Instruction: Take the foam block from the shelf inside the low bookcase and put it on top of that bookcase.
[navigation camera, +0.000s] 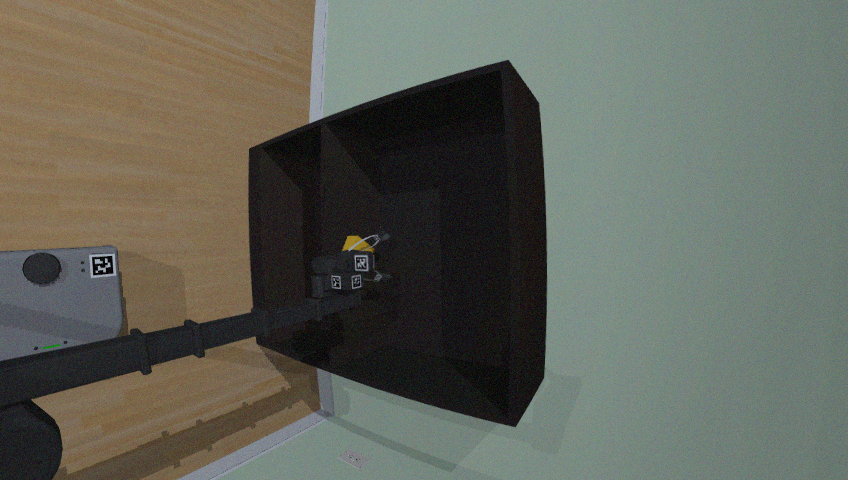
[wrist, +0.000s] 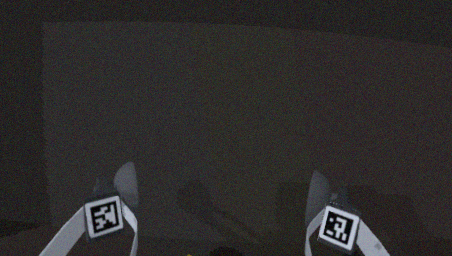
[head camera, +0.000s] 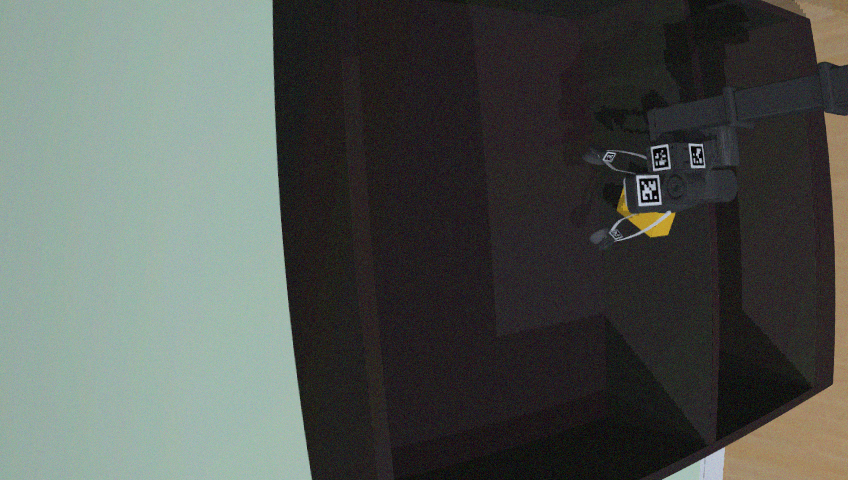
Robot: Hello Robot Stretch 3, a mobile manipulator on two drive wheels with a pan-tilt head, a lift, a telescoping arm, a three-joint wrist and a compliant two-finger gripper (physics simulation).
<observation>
I see my gripper (head camera: 590,197), a yellow foam block (head camera: 642,220) and a dark low bookcase (head camera: 447,307).
My gripper is seen too in the navigation camera view (navigation camera: 388,256) and in the wrist view (wrist: 222,187). The dark low bookcase also shows in the navigation camera view (navigation camera: 462,189) and in the wrist view (wrist: 225,117).
</observation>
